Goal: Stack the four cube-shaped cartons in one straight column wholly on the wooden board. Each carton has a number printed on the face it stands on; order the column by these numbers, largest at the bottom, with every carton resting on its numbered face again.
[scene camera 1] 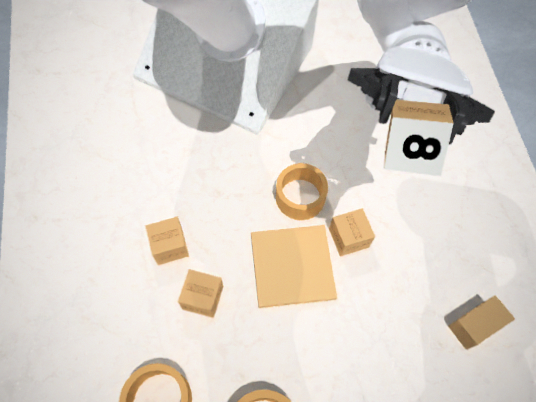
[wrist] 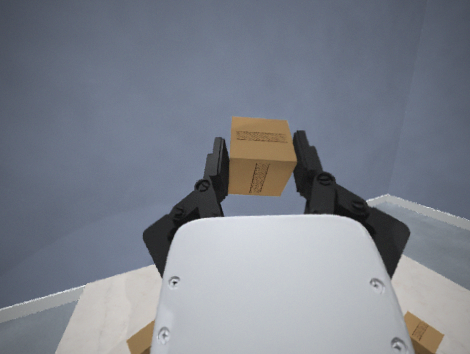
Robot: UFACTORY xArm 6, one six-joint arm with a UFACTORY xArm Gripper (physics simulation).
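Seen in the pictures: gripper, fingertip midpoint: [scene camera 1: 420, 119] [wrist: 258, 146]; arm's base, link origin: [scene camera 1: 230, 25].
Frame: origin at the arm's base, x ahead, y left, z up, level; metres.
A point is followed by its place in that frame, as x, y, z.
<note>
My gripper [scene camera 1: 419, 127] @[0.406, 0.172, 0.303] [wrist: 258, 146] @[0.406, 0.172, 0.303] is shut on a cube carton [scene camera 1: 420, 150] @[0.439, 0.165, 0.304] [wrist: 261, 165] @[0.387, 0.178, 0.292], held raised and tilted at the upper right in the scene view. Its white face with a black 8 turned sideways faces the scene camera; the wrist view shows two brown faces with printed strips. Three other cartons rest on the table: one [scene camera 1: 352, 231] @[0.384, 0.169, -0.036] just right of the wooden board [scene camera 1: 294, 270] @[0.429, 0.078, -0.074], and two left of it, one farther back [scene camera 1: 166, 239] @[0.379, -0.114, -0.036] and one nearer [scene camera 1: 201, 291] @[0.463, -0.062, -0.036]. Their undersides are hidden. The board bears no carton.
A wooden ring [scene camera 1: 302, 212] @[0.341, 0.098, -0.053] stands just behind the board. Two more rings [scene camera 1: 156, 369] @[0.565, -0.124, -0.039] [scene camera 1: 263, 395] @[0.608, 0.018, -0.033] are cut off at the scene view's lower edge. A plain brown block [scene camera 1: 483, 320] @[0.527, 0.336, -0.041] lies at the right. The grey robot base [scene camera 1: 292, 45] @[0.054, 0.103, 0.004] is at the back.
</note>
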